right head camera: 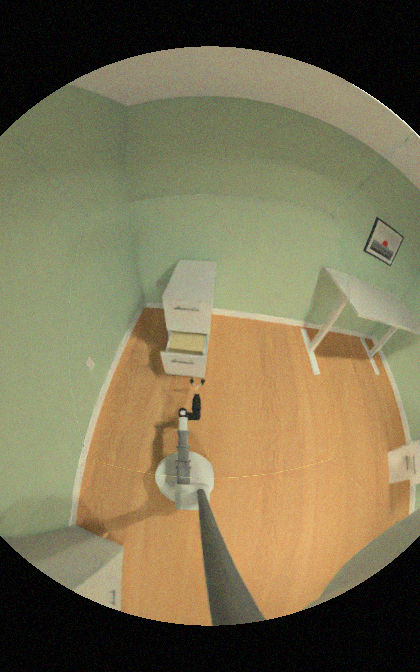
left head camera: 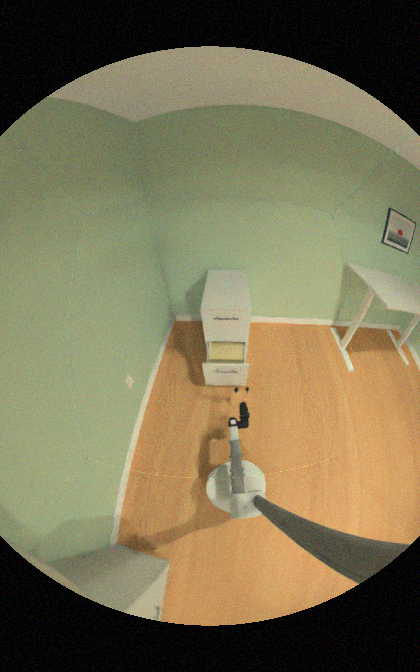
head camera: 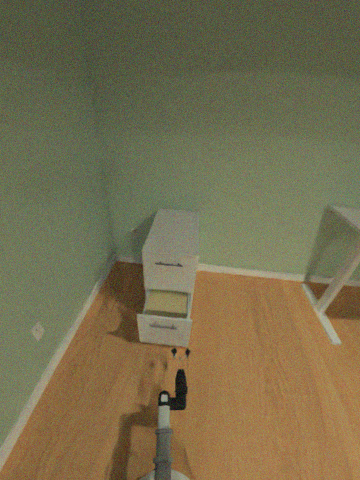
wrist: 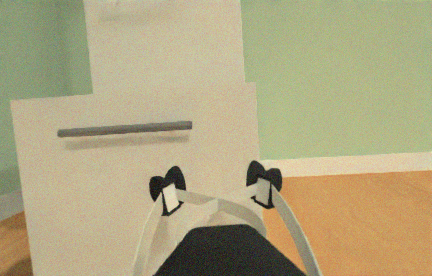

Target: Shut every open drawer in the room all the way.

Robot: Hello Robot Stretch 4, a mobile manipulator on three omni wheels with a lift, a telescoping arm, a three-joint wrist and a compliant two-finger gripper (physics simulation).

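Places are measured from the robot's base along level axes (x up, y right, z ahead), in millimetres.
Pixels of known places: gripper, fingertip midpoint: [head camera: 180, 347] [wrist: 215, 178].
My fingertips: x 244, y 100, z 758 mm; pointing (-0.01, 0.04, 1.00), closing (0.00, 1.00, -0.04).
Ahead of a thing's pixels: the offset from my fingertips to its top centre. "spot": to the spot under its first point. Level surfaces: height alone.
A white cabinet [head camera: 175, 232] [left head camera: 227, 290] [right head camera: 192, 282] stands against the far wall. Its upper drawer {spot: dx +247, dy -82, dz +393 mm} [head camera: 169, 277] [wrist: 165, 50] is shut. Its lower drawer {spot: dx -98, dy -102, dz +145 mm} [head camera: 165, 335] [left head camera: 226, 378] [right head camera: 184, 367] [wrist: 100, 190] is partly open, with yellowish contents showing inside. My gripper [head camera: 181, 352] [left head camera: 242, 389] [right head camera: 197, 381] [wrist: 215, 178] is open and empty, at the right part of the lower drawer's front, below and right of its grey handle {spot: dx +51, dy -114, dz +111 mm} [wrist: 125, 129]. I cannot tell whether the fingertips touch the front. A white drawer front [right head camera: 398, 466] shows at the right edge; how far it is open is unclear.
A white table {dx +679 mm} [head camera: 345, 212] [left head camera: 395, 292] [right head camera: 372, 300] stands to the right on foot bars. Another cabinet [left head camera: 115, 572] [right head camera: 80, 555] stands at the lower left. The left wall [head camera: 45, 225] runs close beside the cabinet.
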